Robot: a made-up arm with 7 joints.
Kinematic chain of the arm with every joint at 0, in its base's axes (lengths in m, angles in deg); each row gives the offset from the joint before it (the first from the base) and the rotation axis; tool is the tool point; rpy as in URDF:
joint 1: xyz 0 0 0.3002 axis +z
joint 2: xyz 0 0 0 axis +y
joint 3: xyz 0 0 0.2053 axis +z
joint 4: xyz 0.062 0 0 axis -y
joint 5: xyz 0.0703 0 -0.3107 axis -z
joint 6: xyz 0 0 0 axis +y
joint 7: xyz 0.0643 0 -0.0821 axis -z
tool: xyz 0 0 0 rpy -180 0 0
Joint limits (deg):
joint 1: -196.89..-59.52
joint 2: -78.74..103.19
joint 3: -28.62..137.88
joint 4: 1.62..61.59
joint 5: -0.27..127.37
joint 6: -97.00..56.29
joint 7: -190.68..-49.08
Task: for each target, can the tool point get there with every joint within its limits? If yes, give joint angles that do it. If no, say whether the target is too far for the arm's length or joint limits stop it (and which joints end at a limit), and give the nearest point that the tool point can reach.
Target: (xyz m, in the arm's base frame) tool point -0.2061 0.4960 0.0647
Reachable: no: joint limits stop it (at a limit: joint 1, joint 3, joint 4) | nearest point -0.2144 0.3543 0.0876 | short by 0.144 m
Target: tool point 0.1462 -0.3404 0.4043
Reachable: yes | joints -140.35 -58.45 76.38 33.92 43.41 -13.05 -63.99
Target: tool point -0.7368 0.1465 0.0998
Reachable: no: too far | nearest point -0.4661 0.0927 0.1734 | short by 0.286 m
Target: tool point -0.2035 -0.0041 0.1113
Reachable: yes | joints -153.03 5.48 -8.48 10.78 84.01 4.01 -142.04
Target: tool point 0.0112 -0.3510 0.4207
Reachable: yes | joints -104.82 -34.38 17.91 35.95 105.05 32.06 -154.98
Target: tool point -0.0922 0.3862 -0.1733
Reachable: no: joint limits stop it (at a limit: joint 1, joint 3, joint 4) | nearest point -0.0839 0.2864 -0.0860 | short by 0.133 m
